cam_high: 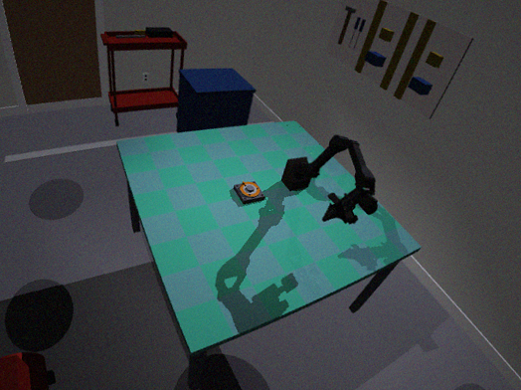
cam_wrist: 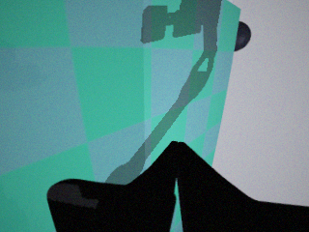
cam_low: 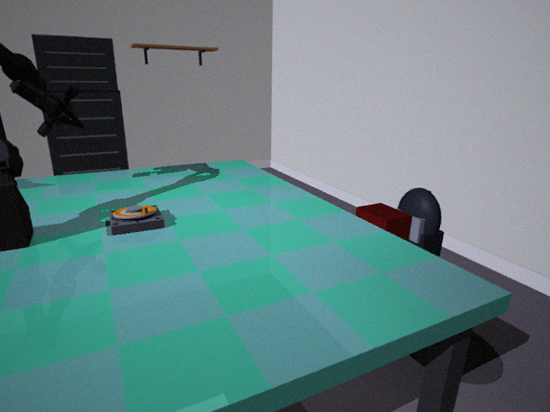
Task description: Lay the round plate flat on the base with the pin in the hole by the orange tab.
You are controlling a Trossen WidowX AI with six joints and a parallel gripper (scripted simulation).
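Right now the square grey base is 15 cm ahead of my gripper tip, 41 cm to the right of it and 18 cm below it.
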